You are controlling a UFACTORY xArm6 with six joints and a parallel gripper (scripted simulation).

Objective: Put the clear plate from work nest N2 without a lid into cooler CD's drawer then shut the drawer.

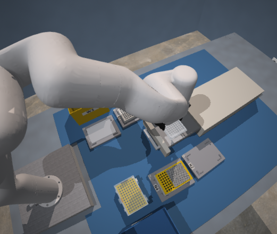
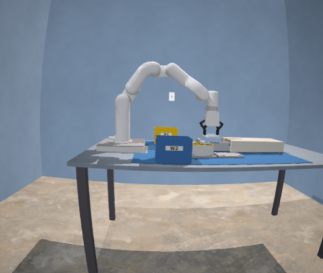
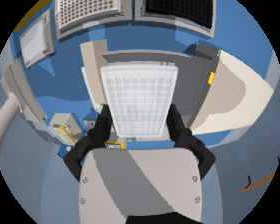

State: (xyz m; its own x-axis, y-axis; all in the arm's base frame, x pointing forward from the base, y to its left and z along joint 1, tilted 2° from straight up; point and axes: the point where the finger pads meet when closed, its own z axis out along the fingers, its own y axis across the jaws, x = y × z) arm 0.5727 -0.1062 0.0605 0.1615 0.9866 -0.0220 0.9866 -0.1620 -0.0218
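Right now my hand is 90 mm above the drawer, 30 mm short of it and 10 mm to the left of it. Also, from my hand: white plate: 200 mm to the left, 90 mm below, 60 mm behind; then black plate: 170 mm to the left, 110 mm ahead, 90 mm below; then work nest N2: 200 mm to the right, 110 mm below, 40 mm ahead.
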